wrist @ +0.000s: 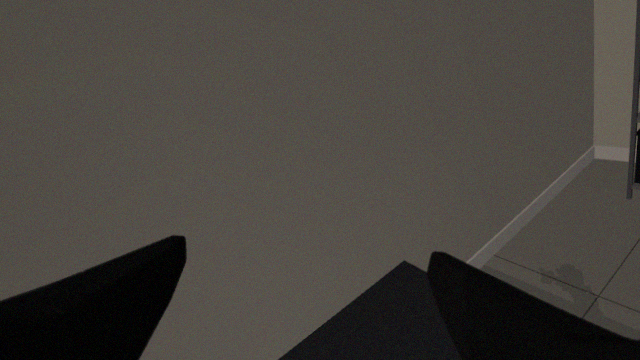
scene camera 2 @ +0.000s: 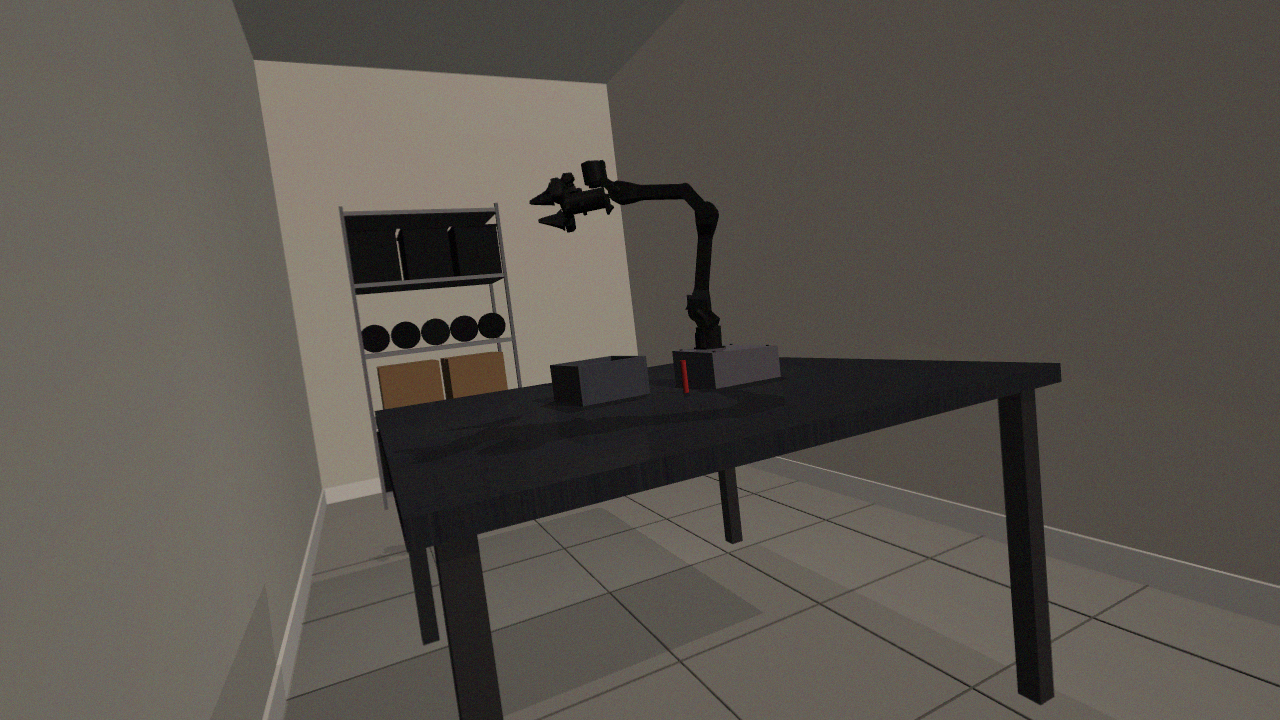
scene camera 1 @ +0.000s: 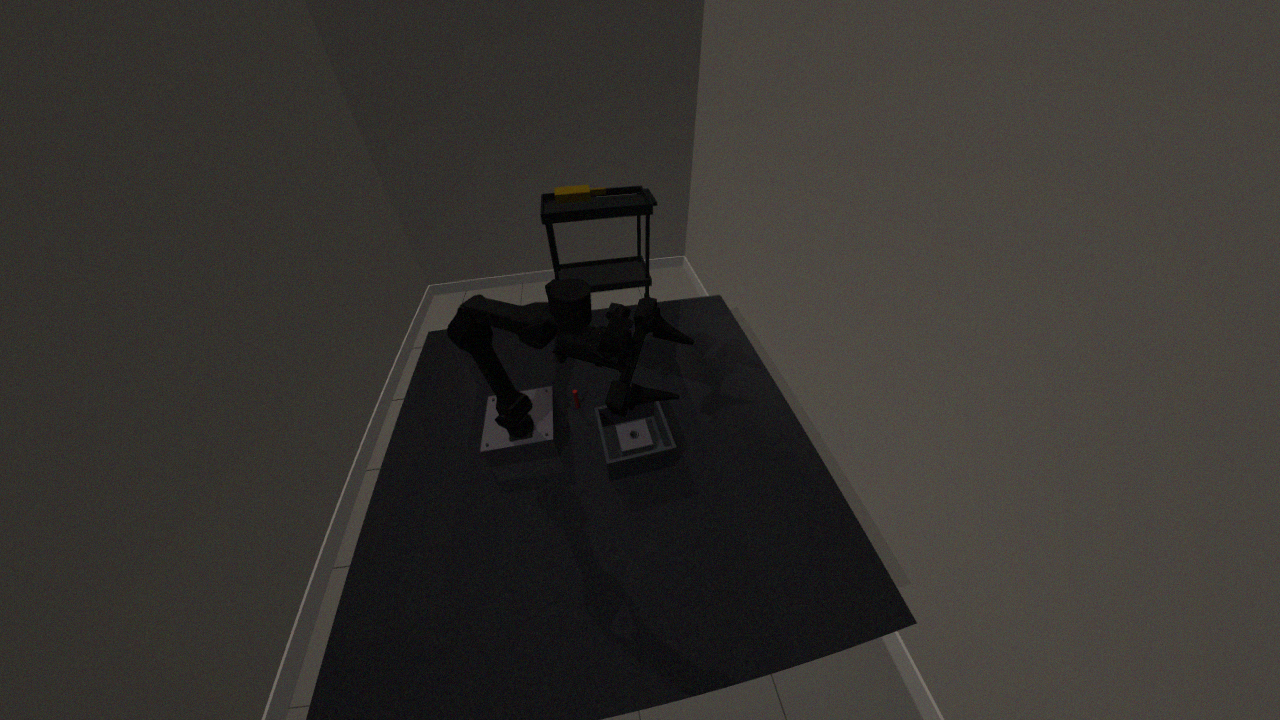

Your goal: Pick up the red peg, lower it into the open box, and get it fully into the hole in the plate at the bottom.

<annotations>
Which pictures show my gripper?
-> The wrist view, scene camera 2 and scene camera 1: all of them.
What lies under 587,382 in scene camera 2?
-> A grey box.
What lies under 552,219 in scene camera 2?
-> My gripper.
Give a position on a pale plate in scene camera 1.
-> At 634,437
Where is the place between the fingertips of my gripper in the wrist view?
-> At 311,255
</annotations>
